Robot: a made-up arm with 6 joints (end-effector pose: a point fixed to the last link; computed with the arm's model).
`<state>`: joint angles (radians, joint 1 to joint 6).
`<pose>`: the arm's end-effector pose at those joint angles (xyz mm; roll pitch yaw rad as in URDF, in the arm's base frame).
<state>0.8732 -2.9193 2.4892 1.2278 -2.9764 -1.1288</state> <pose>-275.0 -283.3 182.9 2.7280 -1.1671 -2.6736</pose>
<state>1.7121 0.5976 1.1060 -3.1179 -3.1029 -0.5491</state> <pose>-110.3 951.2 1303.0 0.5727 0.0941 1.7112</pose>
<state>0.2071 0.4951 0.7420 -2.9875 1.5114 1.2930</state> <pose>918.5 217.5 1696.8 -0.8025 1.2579 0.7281</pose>
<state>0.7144 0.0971 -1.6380 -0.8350 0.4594 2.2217</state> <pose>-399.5 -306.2 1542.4 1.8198 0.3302 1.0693</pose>
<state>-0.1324 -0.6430 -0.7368 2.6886 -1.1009 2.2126</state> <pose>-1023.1 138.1 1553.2 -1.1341 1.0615 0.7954</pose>
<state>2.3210 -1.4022 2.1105 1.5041 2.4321 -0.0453</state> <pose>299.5 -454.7 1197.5 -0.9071 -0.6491 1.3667</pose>
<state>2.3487 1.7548 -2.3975 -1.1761 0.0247 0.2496</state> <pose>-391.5 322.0 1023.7 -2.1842 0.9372 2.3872</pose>
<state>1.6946 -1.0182 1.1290 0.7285 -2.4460 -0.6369</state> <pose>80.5 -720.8 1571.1 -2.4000 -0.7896 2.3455</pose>
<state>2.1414 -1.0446 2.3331 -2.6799 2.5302 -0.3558</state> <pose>194.6 -194.3 1268.8 0.8156 0.2687 2.4098</pose>
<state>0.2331 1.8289 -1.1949 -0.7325 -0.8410 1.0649</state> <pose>1072.0 412.8 957.8 1.1649 1.0460 -1.2347</pose>
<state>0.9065 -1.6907 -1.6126 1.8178 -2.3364 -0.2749</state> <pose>-386.4 -574.3 139.6 0.0667 0.7149 2.0895</pose>
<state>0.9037 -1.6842 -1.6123 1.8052 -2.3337 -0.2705</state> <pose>-389.7 -575.0 144.4 0.0701 0.7166 2.1047</pose>
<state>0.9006 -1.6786 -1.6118 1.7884 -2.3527 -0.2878</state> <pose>-393.7 -573.6 150.0 0.0905 0.7398 2.1175</pose>
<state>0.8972 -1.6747 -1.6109 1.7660 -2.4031 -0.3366</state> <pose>-398.9 -569.1 156.2 0.1344 0.7939 2.1257</pose>
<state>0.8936 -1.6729 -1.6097 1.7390 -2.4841 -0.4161</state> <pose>-405.4 -561.6 162.4 0.1975 0.8777 2.1253</pose>
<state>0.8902 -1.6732 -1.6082 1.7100 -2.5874 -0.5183</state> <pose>-412.9 -552.1 167.6 0.2670 0.9824 2.1100</pose>
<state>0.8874 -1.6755 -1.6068 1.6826 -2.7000 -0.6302</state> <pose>-420.7 -541.7 170.9 0.3217 1.0940 2.0694</pose>
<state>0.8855 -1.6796 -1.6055 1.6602 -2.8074 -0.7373</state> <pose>-427.8 -531.9 171.7 0.3371 1.1965 1.9908</pose>
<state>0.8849 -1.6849 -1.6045 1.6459 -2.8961 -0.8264</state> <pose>-433.0 -523.8 170.4 0.2972 1.2756 1.8696</pose>
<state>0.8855 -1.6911 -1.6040 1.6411 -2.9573 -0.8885</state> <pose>-435.3 -518.1 167.2 0.2163 1.3233 1.7280</pose>
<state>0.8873 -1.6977 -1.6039 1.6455 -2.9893 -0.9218</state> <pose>-434.6 -514.8 163.0 0.1446 1.3422 1.6184</pose>
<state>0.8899 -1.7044 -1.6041 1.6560 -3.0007 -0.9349</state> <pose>-431.6 -513.3 158.4 0.1085 1.3438 1.5608</pose>
